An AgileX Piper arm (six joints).
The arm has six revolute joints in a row. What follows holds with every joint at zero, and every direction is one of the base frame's. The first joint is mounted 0.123 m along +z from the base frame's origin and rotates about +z. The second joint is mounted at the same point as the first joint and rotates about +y. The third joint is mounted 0.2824 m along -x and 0.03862 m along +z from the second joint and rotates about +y. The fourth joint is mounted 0.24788 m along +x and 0.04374 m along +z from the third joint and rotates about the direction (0.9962, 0, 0.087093). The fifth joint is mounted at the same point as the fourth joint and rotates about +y. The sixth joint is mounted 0.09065 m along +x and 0.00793 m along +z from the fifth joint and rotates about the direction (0.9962, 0, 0.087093). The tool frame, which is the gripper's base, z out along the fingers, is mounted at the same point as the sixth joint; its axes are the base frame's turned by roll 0, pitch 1.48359 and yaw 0 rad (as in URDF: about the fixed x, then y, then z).
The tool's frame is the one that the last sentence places.
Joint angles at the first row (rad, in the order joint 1, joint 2, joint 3, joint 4, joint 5, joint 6):
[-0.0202 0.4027 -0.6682 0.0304 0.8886 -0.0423]
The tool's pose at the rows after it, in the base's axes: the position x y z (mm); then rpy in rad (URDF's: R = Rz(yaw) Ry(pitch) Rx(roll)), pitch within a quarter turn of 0, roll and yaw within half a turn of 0:
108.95 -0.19 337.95 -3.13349 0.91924 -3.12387
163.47 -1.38 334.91 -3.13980 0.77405 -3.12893
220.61 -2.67 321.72 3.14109 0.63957 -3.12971
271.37 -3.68 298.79 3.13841 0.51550 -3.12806
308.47 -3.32 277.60 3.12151 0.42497 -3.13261
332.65 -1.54 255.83 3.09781 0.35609 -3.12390
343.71 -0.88 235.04 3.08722 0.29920 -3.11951
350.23 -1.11 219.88 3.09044 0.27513 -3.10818
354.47 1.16 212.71 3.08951 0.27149 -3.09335
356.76 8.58 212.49 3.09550 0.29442 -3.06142
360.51 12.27 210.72 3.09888 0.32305 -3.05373
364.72 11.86 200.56 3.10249 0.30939 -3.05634
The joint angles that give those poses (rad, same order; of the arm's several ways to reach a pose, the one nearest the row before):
[-0.0201 0.6339 -0.7483 0.0291 0.8535 -0.0421]
[-0.0202 0.8828 -0.8448 0.0283 0.8464 -0.0423]
[-0.0202 1.1307 -0.9552 0.0263 0.8434 -0.0433]
[-0.0202 1.3525 -1.0619 0.0263 0.8525 -0.0467]
[-0.0202 1.5180 -1.1573 0.0419 0.8735 -0.0536]
[-0.0202 1.6360 -1.2156 0.0737 0.8846 -0.0823]
[-0.0202 1.7084 -1.2289 0.0865 0.8835 -0.0955]
[-0.0202 1.7537 -1.2289 0.0864 0.8630 -0.1080]
[-0.0144 1.7776 -1.2322 0.0918 0.8468 -0.1214]
[0.0069 1.7800 -1.2322 0.0918 0.8219 -0.1329]
[0.0177 1.7876 -1.2322 0.0918 0.7852 -0.1318]
[0.0177 1.8181 -1.2341 0.0857 0.7696 -0.1261]

